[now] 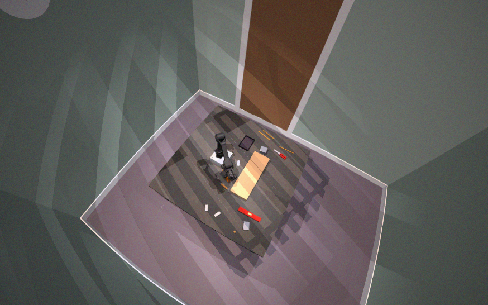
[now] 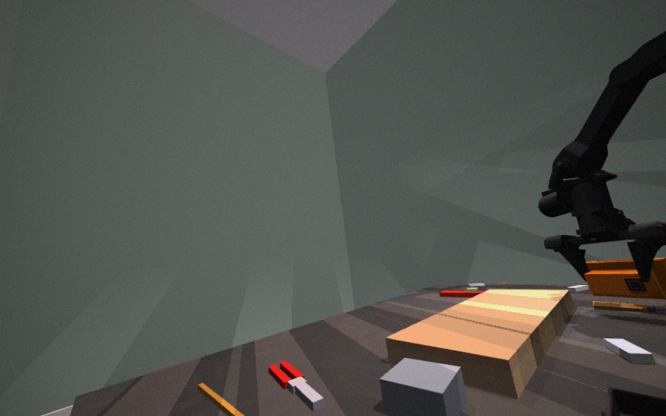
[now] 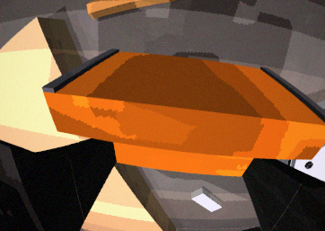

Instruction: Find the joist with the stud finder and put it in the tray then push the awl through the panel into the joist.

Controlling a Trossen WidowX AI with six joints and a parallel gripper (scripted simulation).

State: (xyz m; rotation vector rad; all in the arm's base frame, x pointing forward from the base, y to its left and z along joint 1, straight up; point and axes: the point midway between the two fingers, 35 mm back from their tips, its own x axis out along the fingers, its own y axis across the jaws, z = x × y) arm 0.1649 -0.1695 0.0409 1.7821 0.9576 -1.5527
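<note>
The orange stud finder is 2 cm behind my gripper tip. The rest, counted from my gripper tip: red level (31 cm ahead, 30 cm to the right, 6 cm below); square indicator (2 cm to the left, 2 cm behind); yellow-handled awl (10 cm to the right, 7 cm below, 4 cm behind).
</note>
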